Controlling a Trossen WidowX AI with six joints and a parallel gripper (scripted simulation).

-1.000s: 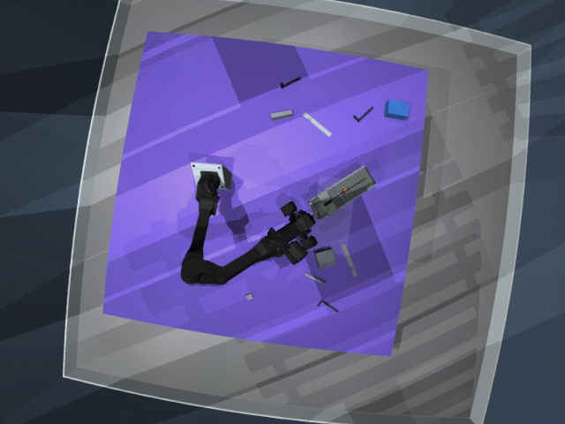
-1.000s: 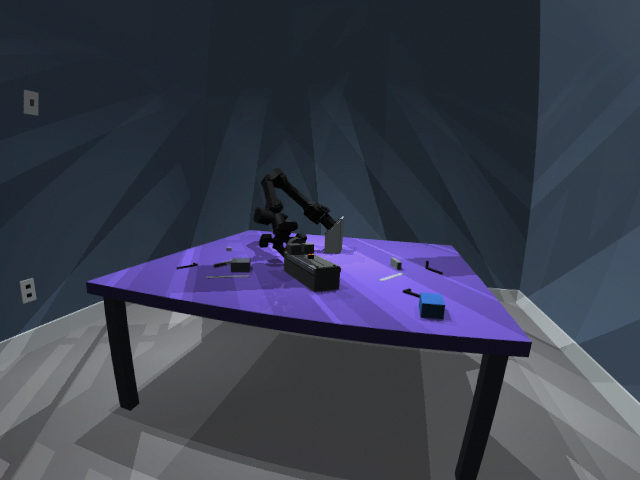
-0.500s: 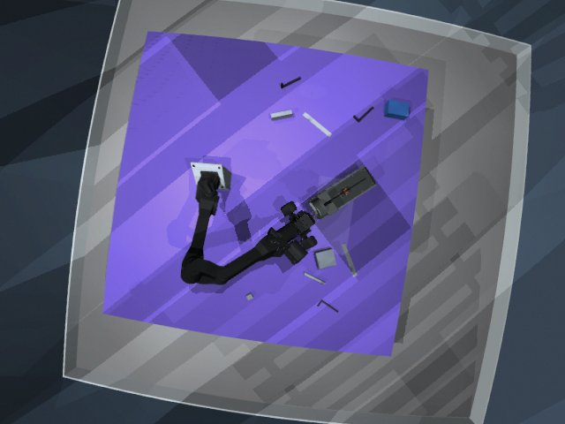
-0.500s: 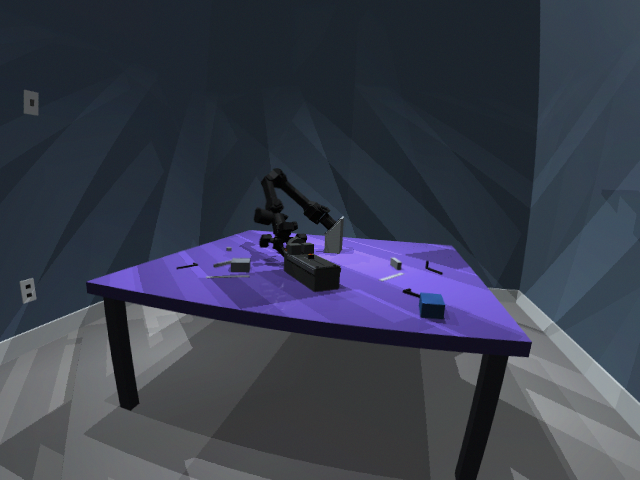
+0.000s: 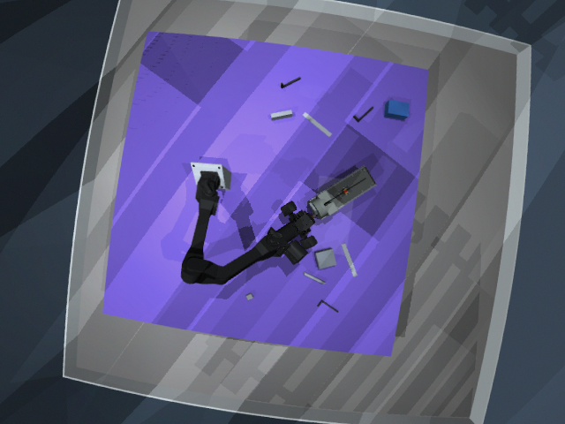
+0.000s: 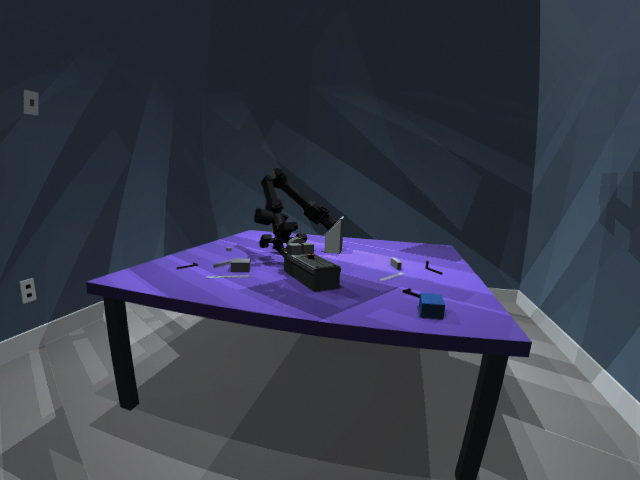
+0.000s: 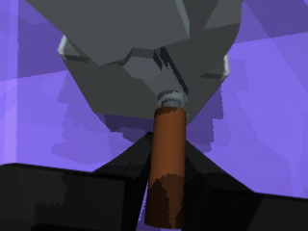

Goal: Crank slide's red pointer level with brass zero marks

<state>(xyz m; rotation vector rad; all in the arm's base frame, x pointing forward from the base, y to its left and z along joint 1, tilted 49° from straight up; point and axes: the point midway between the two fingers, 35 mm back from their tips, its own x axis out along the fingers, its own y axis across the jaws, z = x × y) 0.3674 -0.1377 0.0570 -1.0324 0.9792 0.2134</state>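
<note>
My gripper tip is now 30 mm below the brown crank handle, 10 mm to the left of it and 10 mm past it. Round my gripper tip: dark L-shaped key 370 mm to the right, 90 mm ahead, 40 mm below; red pointer 120 mm ahead, 110 mm to the left, 40 mm above; grey block 160 mm to the right, 80 mm ahead, 20 mm below.
</note>
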